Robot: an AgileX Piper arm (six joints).
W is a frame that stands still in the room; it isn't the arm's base.
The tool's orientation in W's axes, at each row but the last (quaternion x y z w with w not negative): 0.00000 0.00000 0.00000 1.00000; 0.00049 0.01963 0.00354 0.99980; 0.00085 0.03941 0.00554 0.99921; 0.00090 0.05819 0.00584 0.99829; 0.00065 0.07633 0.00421 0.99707; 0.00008 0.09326 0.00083 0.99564; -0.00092 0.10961 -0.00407 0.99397; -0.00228 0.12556 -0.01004 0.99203
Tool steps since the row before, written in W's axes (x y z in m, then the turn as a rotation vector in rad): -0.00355 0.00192 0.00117 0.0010 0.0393 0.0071; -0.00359 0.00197 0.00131 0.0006 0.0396 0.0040; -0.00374 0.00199 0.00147 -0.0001 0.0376 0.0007; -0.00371 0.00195 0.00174 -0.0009 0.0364 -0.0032; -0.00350 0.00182 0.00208 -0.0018 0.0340 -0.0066; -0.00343 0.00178 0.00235 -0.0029 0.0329 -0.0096; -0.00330 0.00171 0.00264 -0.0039 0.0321 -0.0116; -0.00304 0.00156 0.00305 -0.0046 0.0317 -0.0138
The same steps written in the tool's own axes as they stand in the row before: -0.00355 0.00192 0.00117 0.0010 0.0393 0.0071; -0.00362 0.00200 0.00117 0.0007 0.0396 0.0040; -0.00382 0.00203 0.00117 0.0003 0.0376 0.0006; -0.00386 0.00200 0.00129 -0.0001 0.0364 -0.0033; -0.00376 0.00185 0.00152 -0.0005 0.0340 -0.0068; -0.00380 0.00179 0.00167 -0.0010 0.0329 -0.0100; -0.00381 0.00168 0.00186 -0.0015 0.0321 -0.0121; -0.00374 0.00148 0.00220 -0.0017 0.0317 -0.0144
